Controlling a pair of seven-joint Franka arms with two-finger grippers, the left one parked.
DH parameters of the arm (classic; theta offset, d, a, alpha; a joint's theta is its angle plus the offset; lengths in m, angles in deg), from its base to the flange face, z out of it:
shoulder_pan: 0 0.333 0 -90
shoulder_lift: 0 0 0 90
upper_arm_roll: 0 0.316 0.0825 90
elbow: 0 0 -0.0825 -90
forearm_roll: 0 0.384 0 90
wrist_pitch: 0 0 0.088 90
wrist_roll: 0 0.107 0 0
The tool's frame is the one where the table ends.
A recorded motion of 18 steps. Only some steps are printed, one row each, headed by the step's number.
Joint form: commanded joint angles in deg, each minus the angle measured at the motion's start. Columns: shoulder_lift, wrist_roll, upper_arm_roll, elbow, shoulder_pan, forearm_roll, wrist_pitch.
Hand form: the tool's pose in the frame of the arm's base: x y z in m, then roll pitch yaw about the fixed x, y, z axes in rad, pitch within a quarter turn. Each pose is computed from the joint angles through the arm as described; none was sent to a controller.
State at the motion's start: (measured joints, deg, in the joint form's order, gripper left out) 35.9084 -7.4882 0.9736 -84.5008 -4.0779 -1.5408 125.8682
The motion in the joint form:
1: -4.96 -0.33 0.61 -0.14 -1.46 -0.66 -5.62
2: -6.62 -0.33 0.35 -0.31 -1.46 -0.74 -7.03
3: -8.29 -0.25 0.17 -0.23 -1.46 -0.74 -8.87
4: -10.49 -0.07 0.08 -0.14 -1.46 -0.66 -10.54
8: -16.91 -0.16 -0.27 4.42 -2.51 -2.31 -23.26
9: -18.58 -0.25 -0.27 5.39 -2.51 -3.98 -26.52
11: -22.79 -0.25 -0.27 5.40 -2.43 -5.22 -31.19
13: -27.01 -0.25 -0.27 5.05 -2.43 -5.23 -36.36
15: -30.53 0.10 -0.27 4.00 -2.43 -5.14 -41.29
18: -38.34 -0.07 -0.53 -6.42 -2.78 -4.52 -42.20
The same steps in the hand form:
1: 0.7096 -0.0542 0.3708 3.1102 -0.0779 0.0821
2: 0.7050 -0.0567 0.3875 3.1054 -0.0785 0.0787
3: 0.7001 -0.0583 0.4056 3.1033 -0.0766 0.0738
4: 0.6941 -0.0587 0.4304 3.1014 -0.0873 0.0681
8: 0.6633 -0.0753 0.5246 3.0715 -0.0523 0.0445
9: 0.6526 -0.0772 0.5470 3.0435 -0.0372 0.0468
11: 0.6270 -0.0764 0.5871 3.0217 -0.0265 0.0421
13: 0.5975 -0.0742 0.6215 3.0237 -0.0045 0.0316
15: 0.5700 -0.0718 0.6416 3.0302 0.0367 0.0158
18: 0.5247 -0.0712 0.6314 3.0470 0.0968 0.0081

